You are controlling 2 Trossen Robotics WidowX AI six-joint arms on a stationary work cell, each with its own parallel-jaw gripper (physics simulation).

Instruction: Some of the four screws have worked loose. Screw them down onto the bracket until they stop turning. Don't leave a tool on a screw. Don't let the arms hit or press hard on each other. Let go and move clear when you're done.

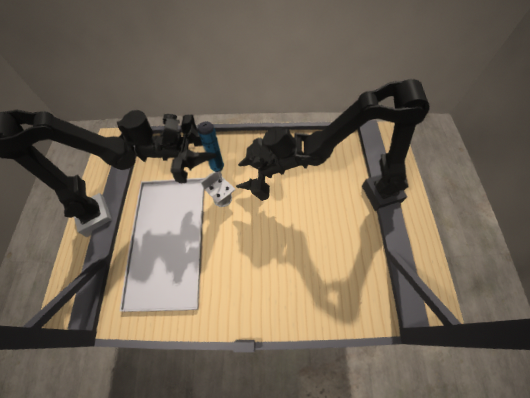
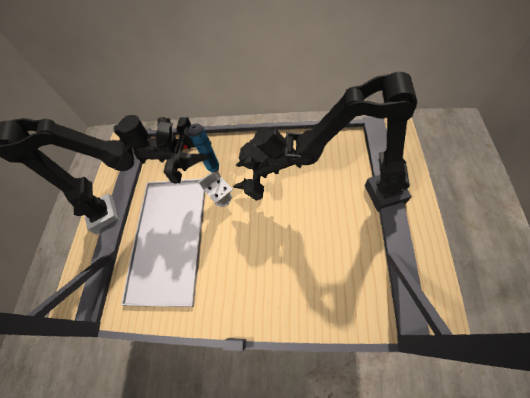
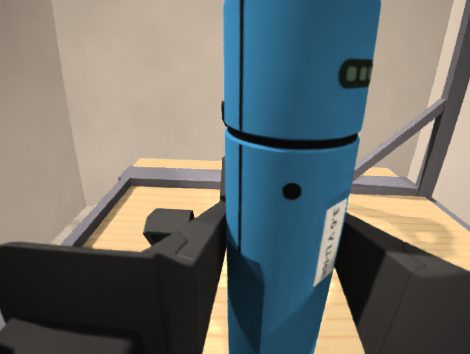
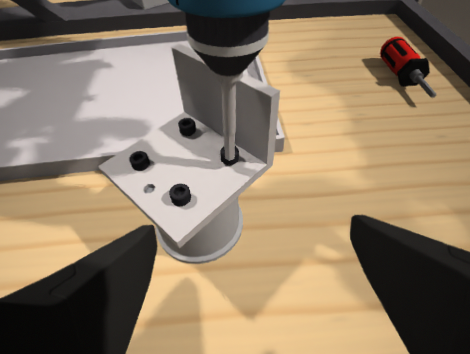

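The blue electric screwdriver stands nearly upright, its bit on the screw beside the bracket's upright wall. My left gripper is shut on its blue body. The light grey bracket carries three more black screws: a back one, a left one and a front one. How far each is down is hard to tell. My right gripper is open and empty, right of the bracket.
The bracket sits on a round grey pedestal. A pale shallow tray lies left of it. A red screwdriver lies on the table toward the back. The two grippers are close together but apart.
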